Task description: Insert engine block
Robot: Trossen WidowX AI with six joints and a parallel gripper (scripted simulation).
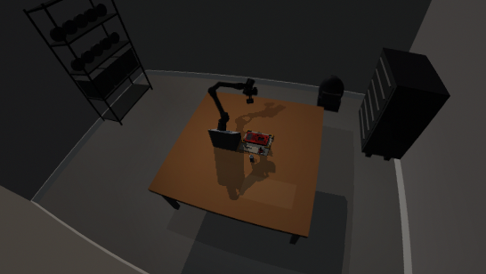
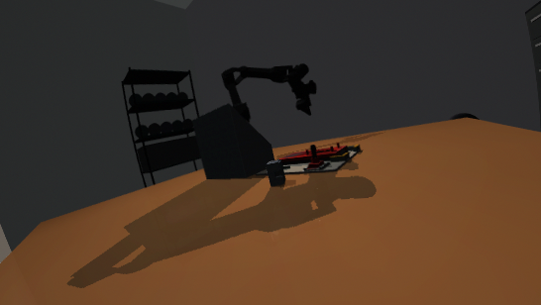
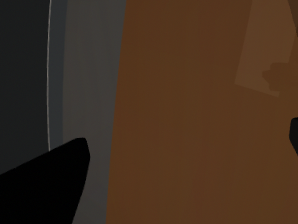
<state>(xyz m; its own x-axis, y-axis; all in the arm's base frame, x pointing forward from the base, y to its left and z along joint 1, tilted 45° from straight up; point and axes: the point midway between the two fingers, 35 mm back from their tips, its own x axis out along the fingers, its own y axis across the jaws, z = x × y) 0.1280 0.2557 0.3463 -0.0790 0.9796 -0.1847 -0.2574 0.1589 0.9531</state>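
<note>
My gripper tip is 580 mm to the left of the grey engine block, 190 mm short of it and 160 mm above it. From my gripper tip the other things lie so: grey baseplate: 380 mm to the right, 170 mm below, 170 mm ahead.
</note>
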